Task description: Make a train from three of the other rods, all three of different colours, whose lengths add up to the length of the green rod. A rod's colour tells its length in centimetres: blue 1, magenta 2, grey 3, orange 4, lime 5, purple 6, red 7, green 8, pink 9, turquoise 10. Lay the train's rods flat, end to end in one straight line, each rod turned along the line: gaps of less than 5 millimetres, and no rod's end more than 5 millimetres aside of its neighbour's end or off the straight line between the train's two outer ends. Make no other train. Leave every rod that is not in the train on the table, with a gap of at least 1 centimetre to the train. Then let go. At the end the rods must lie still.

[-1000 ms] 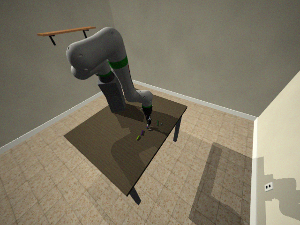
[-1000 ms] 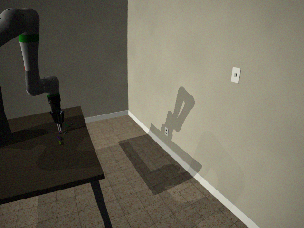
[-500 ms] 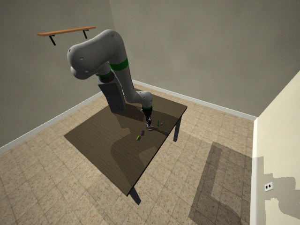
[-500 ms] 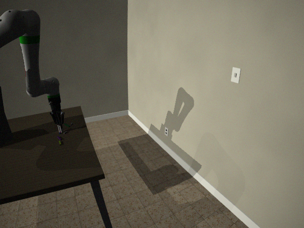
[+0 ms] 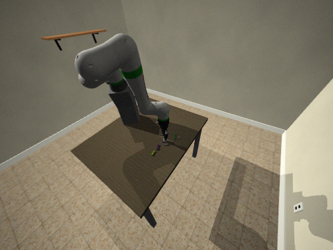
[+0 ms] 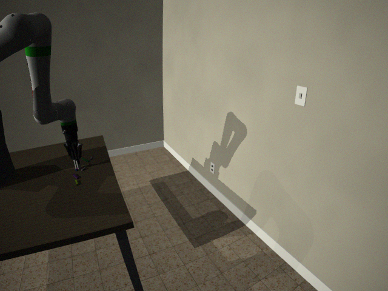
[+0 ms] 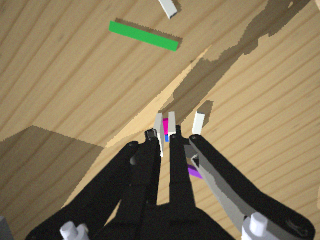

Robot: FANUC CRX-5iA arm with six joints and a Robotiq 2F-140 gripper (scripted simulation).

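The magenta rod is 30 mm below my hand. Also, from my hand: blue rod: 10 mm behind, 20 mm to the right, 30 mm below; green rod: 40 mm ahead, 100 mm to the left, 30 mm below; purple rod: 10 mm behind, 100 mm to the right, 30 mm below.
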